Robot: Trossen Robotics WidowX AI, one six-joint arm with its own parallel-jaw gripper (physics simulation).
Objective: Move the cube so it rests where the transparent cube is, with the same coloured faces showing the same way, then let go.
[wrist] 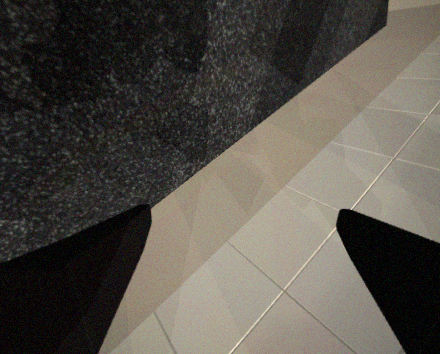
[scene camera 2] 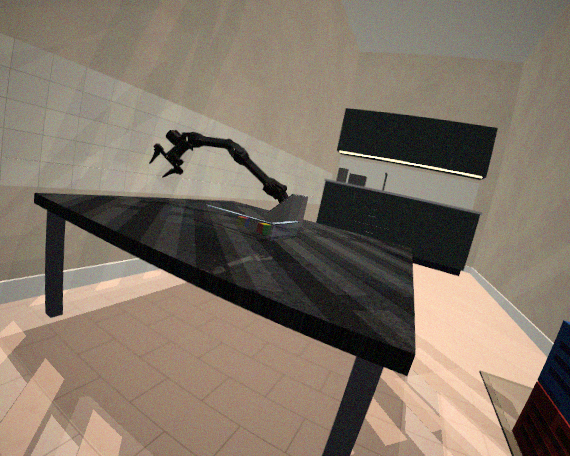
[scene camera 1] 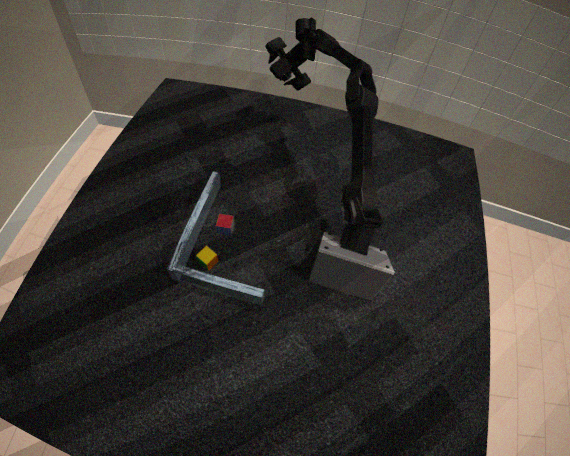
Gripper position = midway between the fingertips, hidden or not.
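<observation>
Scene camera 1: my gripper [scene camera 1: 277, 73], open, holding nothing; L-shaped rail [scene camera 1: 176, 268]. Wrist view: my gripper again [wrist: 244, 215].
</observation>
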